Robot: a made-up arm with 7 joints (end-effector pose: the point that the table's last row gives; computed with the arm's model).
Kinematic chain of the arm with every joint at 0, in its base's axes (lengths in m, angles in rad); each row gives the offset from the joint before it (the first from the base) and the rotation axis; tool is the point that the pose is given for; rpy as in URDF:
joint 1: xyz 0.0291 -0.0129 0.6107 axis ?
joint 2: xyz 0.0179 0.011 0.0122 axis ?
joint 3: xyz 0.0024 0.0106 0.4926 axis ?
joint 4: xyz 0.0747 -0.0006 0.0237 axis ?
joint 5: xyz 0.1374 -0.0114 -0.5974 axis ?
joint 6: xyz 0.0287 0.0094 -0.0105 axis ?
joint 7: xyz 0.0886 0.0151 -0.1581 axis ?
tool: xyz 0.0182 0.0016 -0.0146 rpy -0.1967 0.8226 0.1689
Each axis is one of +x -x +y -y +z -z.
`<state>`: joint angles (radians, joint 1 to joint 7).
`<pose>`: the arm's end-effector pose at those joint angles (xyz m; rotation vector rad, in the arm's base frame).
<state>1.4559 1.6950 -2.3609 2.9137 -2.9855 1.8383 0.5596</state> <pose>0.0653 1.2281 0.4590 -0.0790 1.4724 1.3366</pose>
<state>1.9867 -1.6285 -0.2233 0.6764 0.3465 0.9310 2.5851</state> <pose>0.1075 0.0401 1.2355 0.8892 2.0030 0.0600</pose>
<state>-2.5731 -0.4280 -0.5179 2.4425 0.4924 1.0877 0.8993</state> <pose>-0.0507 0.1793 1.8728 -0.9048 -1.5644 -2.4833</pose>
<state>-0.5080 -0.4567 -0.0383 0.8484 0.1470 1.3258 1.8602</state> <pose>0.5328 -0.2830 0.9487 0.9581 0.7418 -1.9671</pose>
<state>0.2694 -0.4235 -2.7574 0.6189 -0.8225 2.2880 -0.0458</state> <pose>-0.3377 -0.1359 0.4940 2.1198 1.6708 -0.0369</pose>
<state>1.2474 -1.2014 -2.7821 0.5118 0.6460 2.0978 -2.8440</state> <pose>0.1920 -0.1941 0.3311 0.9268 -1.7640 0.3283</pose>
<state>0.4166 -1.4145 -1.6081 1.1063 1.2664 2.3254 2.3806</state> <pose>-0.0279 -0.6847 0.7917 1.8424 2.2659 0.5293</pose>
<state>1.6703 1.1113 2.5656 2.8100 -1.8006 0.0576 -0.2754</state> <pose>-0.1506 1.0257 1.4331 1.3182 -0.8786 1.4409</pose>
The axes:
joint 1: +z
joint 2: +y
joint 3: +z
joint 4: -y
joint 5: -z
joint 6: +y
joint 7: -z

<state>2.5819 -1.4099 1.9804 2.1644 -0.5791 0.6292 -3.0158</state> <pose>0.5908 -1.1122 0.5308 0.0404 -1.4292 -2.3391</pose>
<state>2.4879 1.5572 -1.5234 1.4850 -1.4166 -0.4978 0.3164</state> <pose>-0.0034 0.9719 0.3980 1.9309 1.1982 -1.5959</pose>
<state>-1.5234 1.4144 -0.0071 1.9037 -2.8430 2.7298 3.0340</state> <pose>0.0305 -0.9830 0.3147 -2.3703 -1.3734 -1.2505</pose>
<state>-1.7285 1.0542 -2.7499 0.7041 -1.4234 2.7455 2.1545</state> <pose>-0.0127 0.0182 1.1500 0.0366 -0.8185 -1.3516</pose>
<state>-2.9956 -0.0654 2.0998 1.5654 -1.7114 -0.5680 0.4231</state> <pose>0.6837 -0.5128 1.1875 -1.5761 -0.3033 0.3395</pose>
